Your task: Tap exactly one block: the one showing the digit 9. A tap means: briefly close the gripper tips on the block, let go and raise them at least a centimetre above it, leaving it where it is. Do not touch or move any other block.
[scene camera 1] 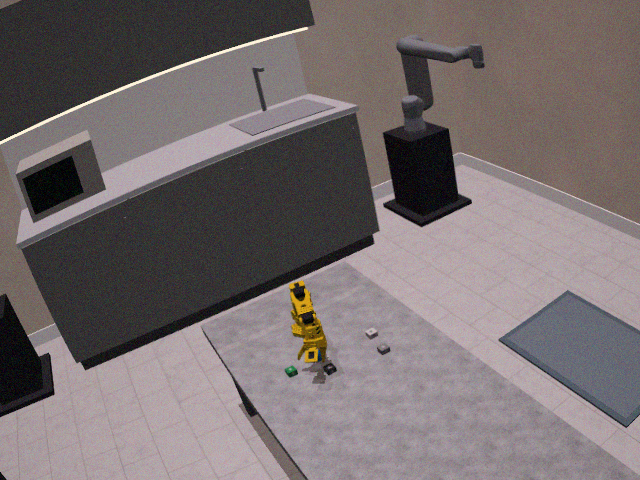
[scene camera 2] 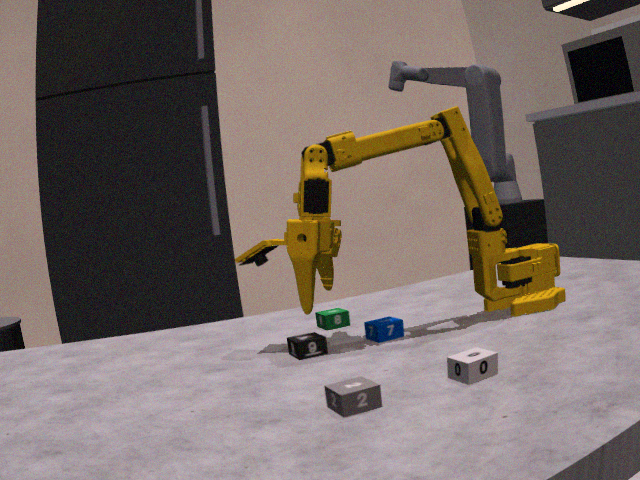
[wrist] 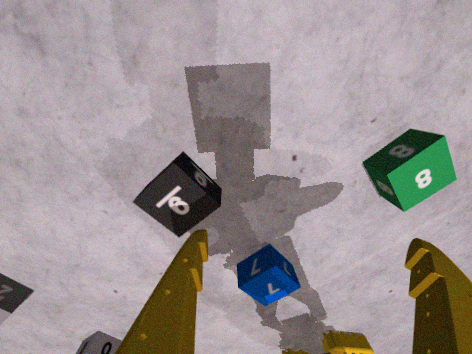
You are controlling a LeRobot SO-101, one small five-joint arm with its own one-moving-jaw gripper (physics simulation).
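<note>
The black block showing 9 sits flat on the table. In the wrist view it lies just past the left jaw's tip, mostly left of the gap. My gripper is open and empty, pointing down above the table, with a wide gap between the jaws. In scene camera 2 one jaw tip shows a little above the black block's image. The blue block showing 7 shows in the gap in the wrist view, below the tips and not gripped.
A green block showing 8 lies beyond the right jaw in the wrist view. A white block showing 0 and a grey block showing 2 stand farther off.
</note>
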